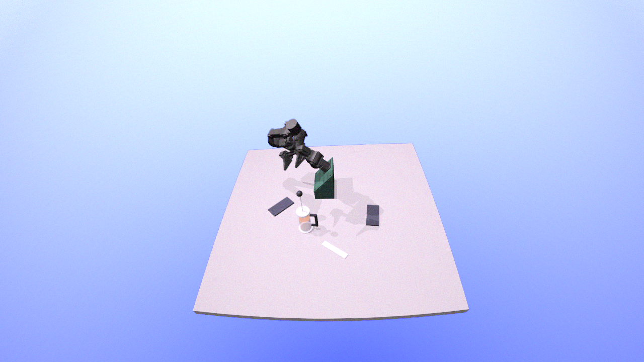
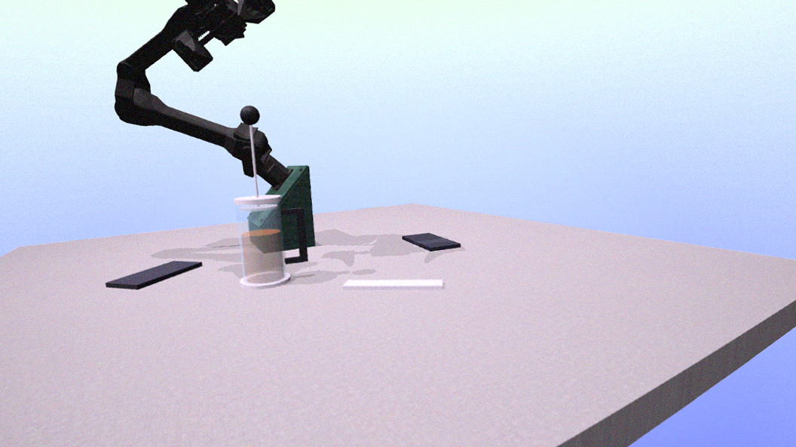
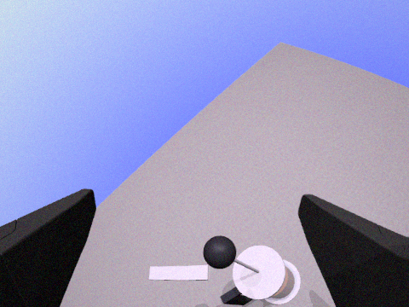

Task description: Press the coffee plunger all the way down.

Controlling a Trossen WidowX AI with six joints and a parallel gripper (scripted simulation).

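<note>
Now: the coffee press 40 mm ahead of my gripper tip, 50 mm to the left of it and 260 mm below it.
</note>
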